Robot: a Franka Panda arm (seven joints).
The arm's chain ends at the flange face. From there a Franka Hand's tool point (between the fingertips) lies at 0.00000 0.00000 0.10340 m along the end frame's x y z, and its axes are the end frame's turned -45 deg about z.
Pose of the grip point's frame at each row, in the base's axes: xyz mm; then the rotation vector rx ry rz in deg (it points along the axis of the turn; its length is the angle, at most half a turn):
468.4, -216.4, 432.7, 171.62, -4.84, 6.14
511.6, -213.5, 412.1, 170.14, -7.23, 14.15
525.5, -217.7, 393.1, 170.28, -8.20, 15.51
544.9, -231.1, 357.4, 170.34, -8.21, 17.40
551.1, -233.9, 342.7, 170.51, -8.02, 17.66
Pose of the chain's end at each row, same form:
461.5, -201.5, 534.8, 158.51, -70.96, 10.51
495.4, -196.5, 512.8, 157.96, -73.44, 18.71
507.7, -201.0, 493.6, 158.00, -74.54, 19.86
524.9, -214.8, 457.5, 158.45, -74.76, 21.57
530.8, -217.9, 442.8, 158.73, -74.67, 21.72

